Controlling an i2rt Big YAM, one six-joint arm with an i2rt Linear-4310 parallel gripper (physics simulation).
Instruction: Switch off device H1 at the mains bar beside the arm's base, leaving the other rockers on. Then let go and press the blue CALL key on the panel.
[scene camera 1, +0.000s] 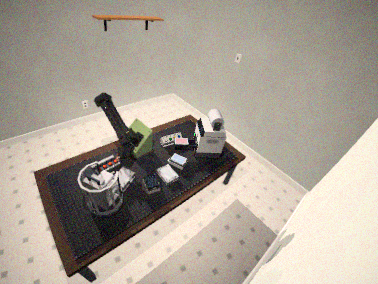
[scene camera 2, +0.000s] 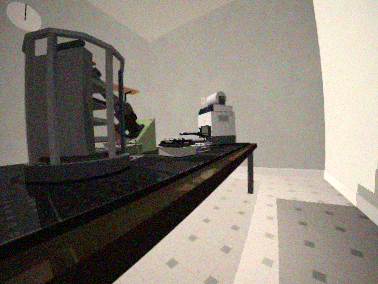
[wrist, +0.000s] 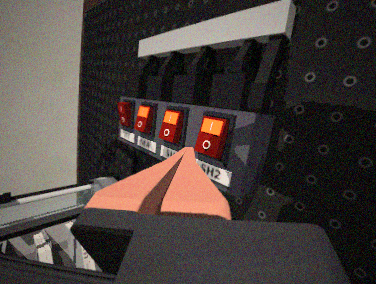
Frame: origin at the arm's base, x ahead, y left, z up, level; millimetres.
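Where they show: gripper, fingertip midpoint: (scene camera 1: 116, 160) (wrist: 189, 154); arm's base at its link origin: (scene camera 1: 137, 139) (scene camera 2: 136, 131).
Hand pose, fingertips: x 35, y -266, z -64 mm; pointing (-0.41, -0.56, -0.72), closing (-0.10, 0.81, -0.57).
Things, the pixels of their top centre, and the offset from my fingertips.
- mains bar at its top centre: (wrist: 154, 90) (scene camera 1: 105, 162) 50 mm back, 71 mm right, 16 mm down
- far-left rocker at its top centre: (wrist: 120, 113) 23 mm back, 148 mm right, 16 mm down
- SEAL rocker at its top centre: (wrist: 139, 118) 19 mm back, 98 mm right, 16 mm down
- third rocker at its top centre: (wrist: 166, 125) 16 mm back, 48 mm right, 16 mm down
- SH2 rocker at its top centre: (wrist: 206, 136) 13 mm back, 1 mm left, 16 mm down
- pale key panel at its top centre: (scene camera 1: 171, 135) 93 mm ahead, 594 mm left, 14 mm up
- small blue key at its top centre: (scene camera 1: 179, 135) 137 mm ahead, 658 mm left, 5 mm up
- round open-framed rack at its top centre: (scene camera 2: 79, 52) (scene camera 1: 97, 173) 240 mm ahead, 265 mm right, 266 mm up
- white machine at its top centre: (scene camera 1: 216, 113) (scene camera 2: 214, 93) 419 mm ahead, 761 mm left, 386 mm up
In the wrist view the mains bar (wrist: 250, 132) (scene camera 1: 110, 163) has a row of rockers. The far-left rocker (wrist: 125, 114), at the H1 position, is dark red and unlit; its label is blurred. The SEAL rocker (wrist: 144, 118), the third rocker (wrist: 171, 126) and the SH2 rocker (wrist: 212, 137) are lit orange at their I halves. My gripper (wrist: 189, 154) is shut and empty, its salmon fingertips low in front of the bar, between the third and SH2 labels and partly covering them. The pale key panel (scene camera 1: 167, 140) lies beyond the green block, with a small blue key (scene camera 1: 179, 136).
A round open-framed rack (scene camera 1: 83, 190) (scene camera 2: 51, 100) stands close to the bar. A green sloped block (scene camera 1: 143, 137) (scene camera 2: 146, 135) is beside the arm. Several small trays, including a white one (scene camera 1: 167, 174), lie mid-table. A white machine (scene camera 1: 212, 143) (scene camera 2: 217, 124) stands at the far end.
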